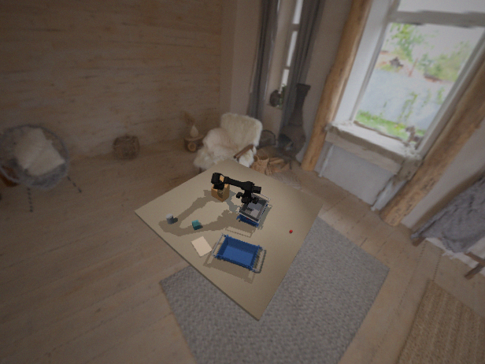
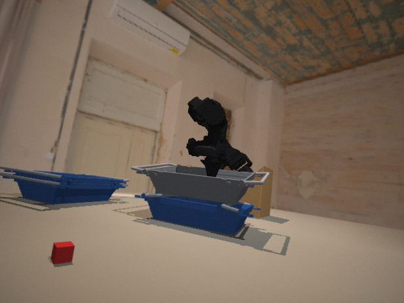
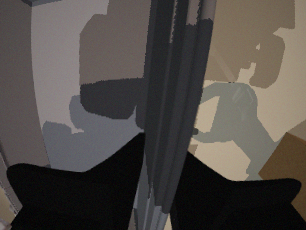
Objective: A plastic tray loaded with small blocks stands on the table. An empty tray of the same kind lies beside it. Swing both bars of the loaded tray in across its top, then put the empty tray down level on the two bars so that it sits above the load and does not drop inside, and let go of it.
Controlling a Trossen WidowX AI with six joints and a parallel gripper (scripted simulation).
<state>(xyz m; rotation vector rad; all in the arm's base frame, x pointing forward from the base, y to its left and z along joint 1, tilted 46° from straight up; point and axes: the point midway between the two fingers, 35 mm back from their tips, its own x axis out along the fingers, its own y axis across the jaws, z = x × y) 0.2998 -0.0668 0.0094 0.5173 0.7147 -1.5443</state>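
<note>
Right now the grey tray is 7 cm ahead of my gripper tip, 1 cm to the left of it and 2 cm above it. Also, from my gripper tip: cream card 11 cm behind, 48 cm to the right, 10 cm below; red cube 42 cm ahead, 1 cm to the left, 9 cm below; teal cube 26 cm behind, 36 cm to the right, 8 cm below.
</note>
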